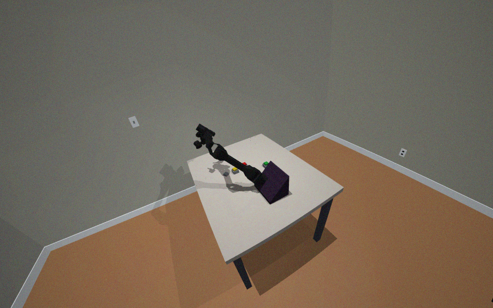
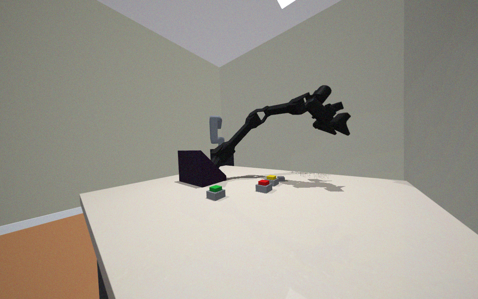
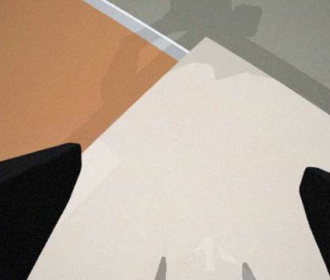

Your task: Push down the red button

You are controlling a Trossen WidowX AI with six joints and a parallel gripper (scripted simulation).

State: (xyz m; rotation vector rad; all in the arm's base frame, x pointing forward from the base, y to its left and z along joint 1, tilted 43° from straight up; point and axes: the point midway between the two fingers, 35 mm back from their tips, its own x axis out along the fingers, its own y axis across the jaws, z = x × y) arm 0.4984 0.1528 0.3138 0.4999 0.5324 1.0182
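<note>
My gripper tip is 210 mm past the red button, 310 mm to the left of it and 180 mm above it. Also, from my gripper tip: grey block 230 mm behind, 130 mm to the right, 200 mm below; then yellow button 230 mm behind, 220 mm to the right, 180 mm below; then green button 300 mm behind, 470 mm to the right, 180 mm below.
</note>
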